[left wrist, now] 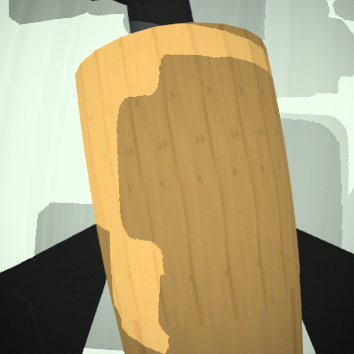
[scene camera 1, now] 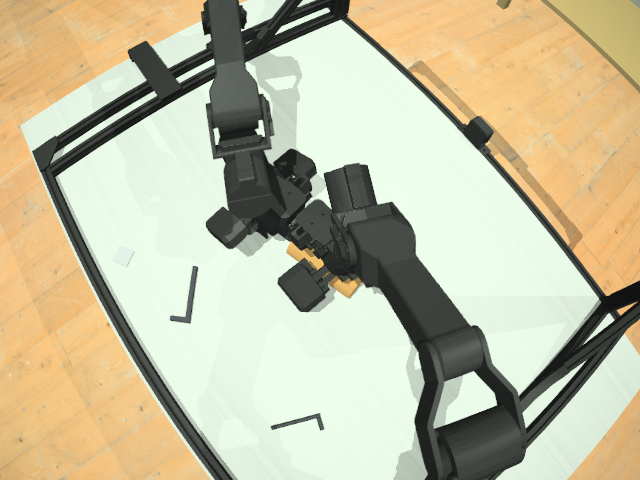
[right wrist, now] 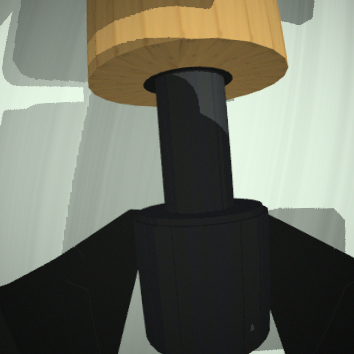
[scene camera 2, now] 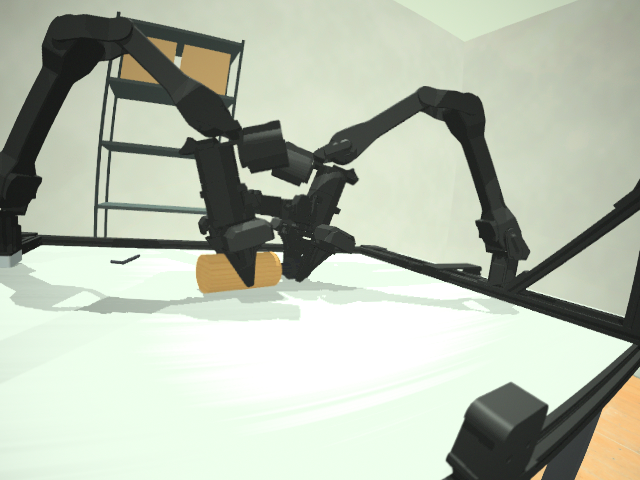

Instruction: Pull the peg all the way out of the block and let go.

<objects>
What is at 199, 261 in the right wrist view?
A black peg.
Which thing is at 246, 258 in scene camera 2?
The left gripper.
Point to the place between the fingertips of the left gripper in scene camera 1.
324, 261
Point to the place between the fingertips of the left gripper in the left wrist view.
197, 237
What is the right gripper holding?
A black peg.
</objects>
